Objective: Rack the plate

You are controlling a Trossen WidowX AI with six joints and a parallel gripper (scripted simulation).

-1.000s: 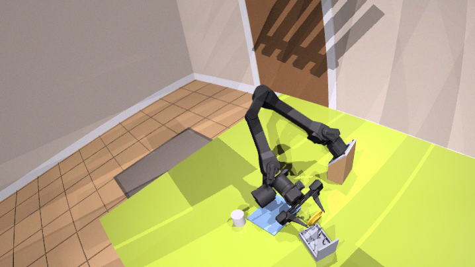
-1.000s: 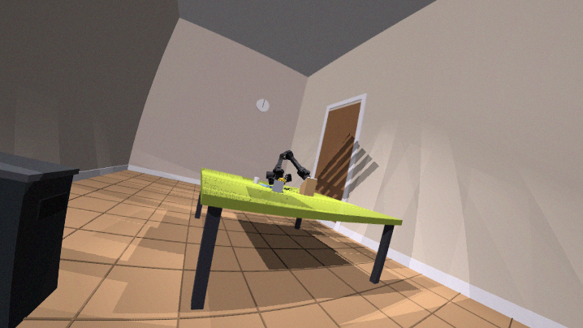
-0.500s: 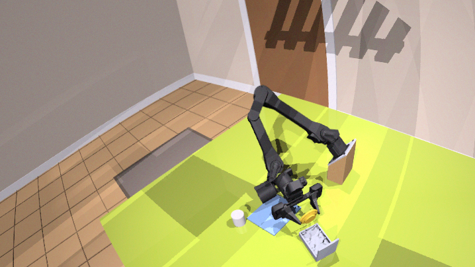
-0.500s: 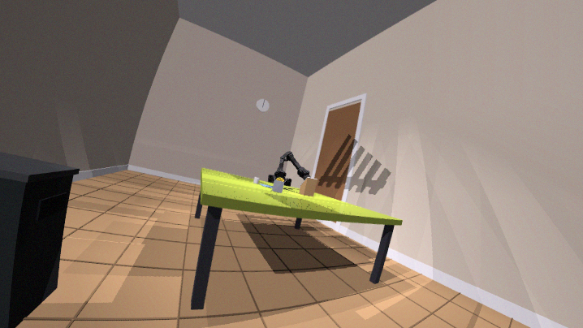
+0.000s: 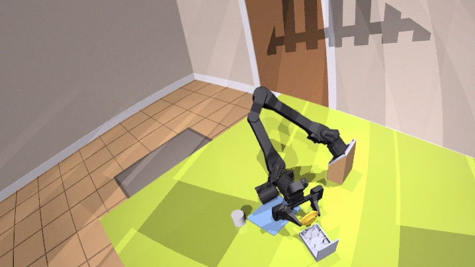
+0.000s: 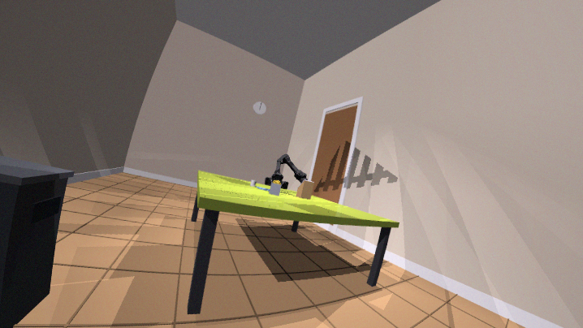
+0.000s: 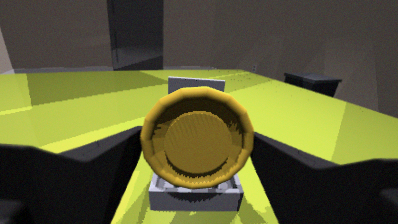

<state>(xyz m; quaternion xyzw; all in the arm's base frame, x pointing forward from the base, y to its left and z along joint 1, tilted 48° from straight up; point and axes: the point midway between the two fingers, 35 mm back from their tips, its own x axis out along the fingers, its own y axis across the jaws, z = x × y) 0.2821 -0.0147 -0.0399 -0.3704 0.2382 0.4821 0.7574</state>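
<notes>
The grey dish rack lies 3 cm ahead of my gripper tip, 5 cm to the left of it and 4 cm below it. Also, from my gripper tip: yellow plate (1 cm to the right); then light blue mat (15 cm to the right, 7 cm below); then white cup (11 cm ahead, 23 cm to the right, 4 cm below).
</notes>
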